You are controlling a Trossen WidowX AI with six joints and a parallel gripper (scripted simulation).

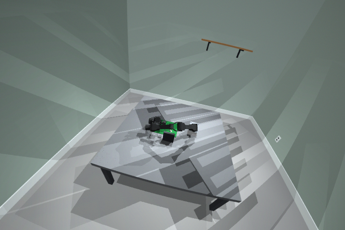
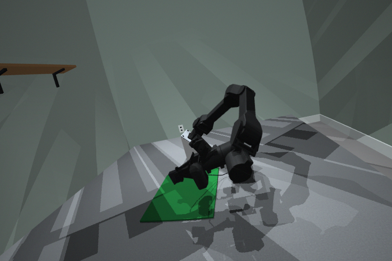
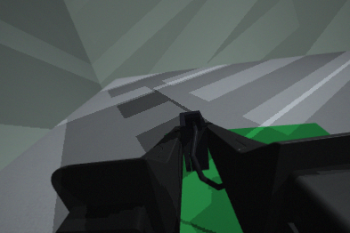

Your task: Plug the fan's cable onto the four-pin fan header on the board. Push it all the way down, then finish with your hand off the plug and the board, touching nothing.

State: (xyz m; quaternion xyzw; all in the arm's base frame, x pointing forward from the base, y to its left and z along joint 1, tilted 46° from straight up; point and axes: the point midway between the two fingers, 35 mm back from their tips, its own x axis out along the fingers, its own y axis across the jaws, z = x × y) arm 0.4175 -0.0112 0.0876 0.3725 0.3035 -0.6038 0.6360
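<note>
Right now the black plug is 10 mm below my gripper tip. Round my gripper tip: black fan 160 mm to the left, 160 mm behind, 70 mm below; green board 140 mm below, 90 mm behind, 30 mm to the right.
</note>
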